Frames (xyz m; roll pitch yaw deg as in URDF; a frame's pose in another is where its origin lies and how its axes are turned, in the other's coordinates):
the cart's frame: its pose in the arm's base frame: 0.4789 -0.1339 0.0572 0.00 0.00 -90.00
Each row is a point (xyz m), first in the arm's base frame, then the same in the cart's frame.
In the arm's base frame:
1: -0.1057 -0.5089 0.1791
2: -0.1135 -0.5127 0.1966
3: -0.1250 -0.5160 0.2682
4: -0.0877 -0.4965 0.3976
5: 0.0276 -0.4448 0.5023
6: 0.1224 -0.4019 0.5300
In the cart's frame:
1: 0.3750 -0.5846 0.1219
2: 0.3788 -0.5924 0.1394
3: 0.3821 -0.6039 0.2110
4: 0.3626 -0.5666 0.3404
5: 0.3109 -0.4513 0.4451
6: 0.2680 -0.3565 0.4728

